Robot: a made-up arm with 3 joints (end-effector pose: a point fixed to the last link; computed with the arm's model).
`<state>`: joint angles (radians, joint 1 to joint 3).
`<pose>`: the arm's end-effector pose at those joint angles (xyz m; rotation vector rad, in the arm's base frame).
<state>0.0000 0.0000 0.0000</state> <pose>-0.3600 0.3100 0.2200 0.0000 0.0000 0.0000</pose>
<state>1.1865 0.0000 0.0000</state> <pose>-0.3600 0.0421 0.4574 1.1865 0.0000 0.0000</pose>
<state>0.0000 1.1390 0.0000</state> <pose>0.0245 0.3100 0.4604 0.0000 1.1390 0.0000</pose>
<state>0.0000 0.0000 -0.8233</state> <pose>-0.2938 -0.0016 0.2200 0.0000 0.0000 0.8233</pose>
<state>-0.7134 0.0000 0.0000</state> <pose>-0.3600 0.2867 -0.0024 -0.7134 0.0000 0.0000</pose>
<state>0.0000 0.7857 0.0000</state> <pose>-0.1213 0.3100 0.4360 0.0000 0.7857 0.0000</pose>
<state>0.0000 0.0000 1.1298</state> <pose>-0.0641 0.6168 0.2200 0.0000 0.0000 -1.1298</pose>
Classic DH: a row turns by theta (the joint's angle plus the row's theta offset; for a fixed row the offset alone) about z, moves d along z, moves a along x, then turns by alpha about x. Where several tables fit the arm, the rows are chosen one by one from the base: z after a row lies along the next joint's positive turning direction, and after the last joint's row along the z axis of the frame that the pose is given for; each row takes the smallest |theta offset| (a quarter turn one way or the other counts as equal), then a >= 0, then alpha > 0; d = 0 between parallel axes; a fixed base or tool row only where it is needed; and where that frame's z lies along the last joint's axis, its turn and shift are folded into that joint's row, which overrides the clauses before.
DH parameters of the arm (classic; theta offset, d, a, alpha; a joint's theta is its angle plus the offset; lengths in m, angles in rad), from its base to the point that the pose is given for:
base (fixed): 1.5708 0.14 0 1.5708
joint 1: -1.5708 0.02 0.1 -1.5708
joint 2: -1.5708 0.23 0.01 -1.5708
joint 3: 0.2023 0 -0.3981 3.1416
tool (fixed): 0.2023 0.18 0 0

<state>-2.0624 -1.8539 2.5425</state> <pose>-0.2582 0.0056 -0.2984 0.5266 -1.3420 -0.2018</pose>
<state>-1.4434 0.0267 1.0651</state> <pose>-0.0841 0.1597 -0.4544 -1.3086 -0.7447 -0.8858</pose>
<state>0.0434 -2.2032 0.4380</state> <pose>0.0576 0.4872 -0.2951 0.5056 -2.1595 -0.2912</pose>
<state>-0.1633 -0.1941 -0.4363</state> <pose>-0.3849 0.1365 0.1214 -0.2026 -0.1552 0.4498</pose>
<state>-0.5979 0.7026 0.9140</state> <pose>0.0106 0.5667 -0.0719 -0.8560 0.3768 -1.0598</pose>
